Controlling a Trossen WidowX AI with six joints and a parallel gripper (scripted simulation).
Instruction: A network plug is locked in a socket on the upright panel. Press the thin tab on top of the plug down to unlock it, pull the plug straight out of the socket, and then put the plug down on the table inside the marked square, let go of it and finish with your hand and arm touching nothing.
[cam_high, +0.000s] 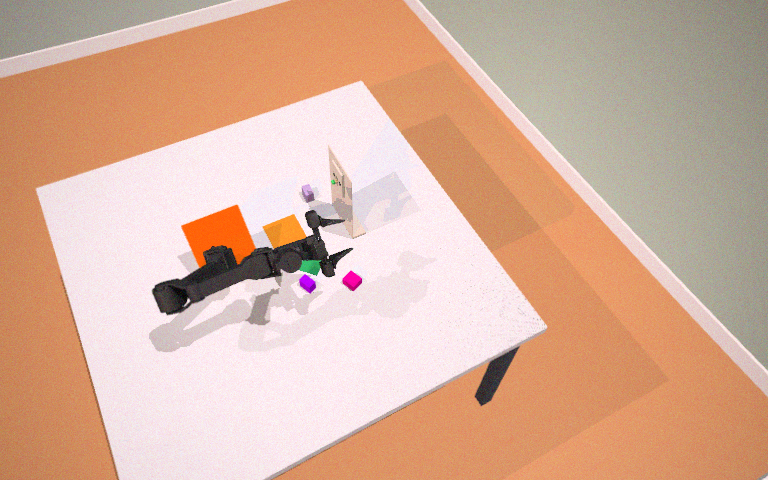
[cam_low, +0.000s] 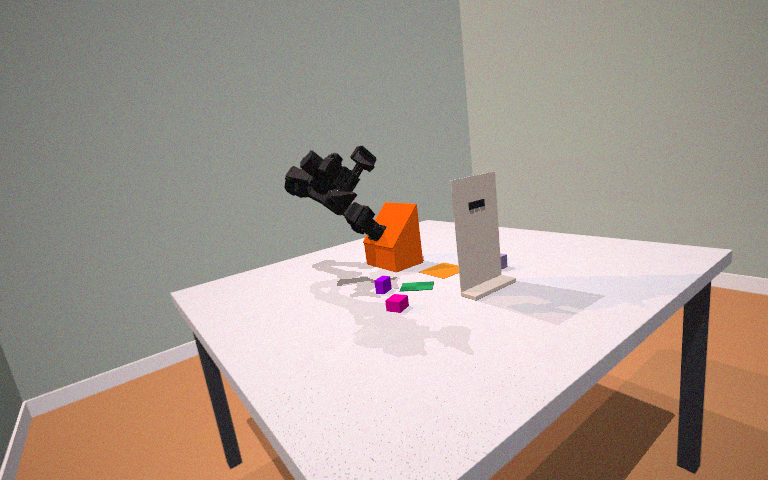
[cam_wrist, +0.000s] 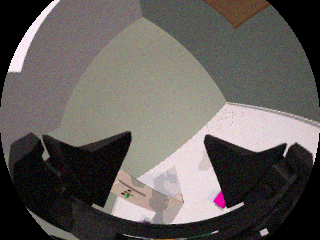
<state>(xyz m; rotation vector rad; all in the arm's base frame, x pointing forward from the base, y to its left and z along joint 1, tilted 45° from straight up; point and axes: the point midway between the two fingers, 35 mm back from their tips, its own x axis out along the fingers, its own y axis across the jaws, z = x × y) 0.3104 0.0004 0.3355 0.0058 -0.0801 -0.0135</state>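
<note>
Now: gripper tip 280 mm to the right of the network plug, 110 mm above it and 80 mm short of it. Round my gripper tip: orange square (350 mm below, 320 mm to the left, 110 mm behind); then beige panel (280 mm to the left, 200 mm below, 100 mm ahead).
</note>
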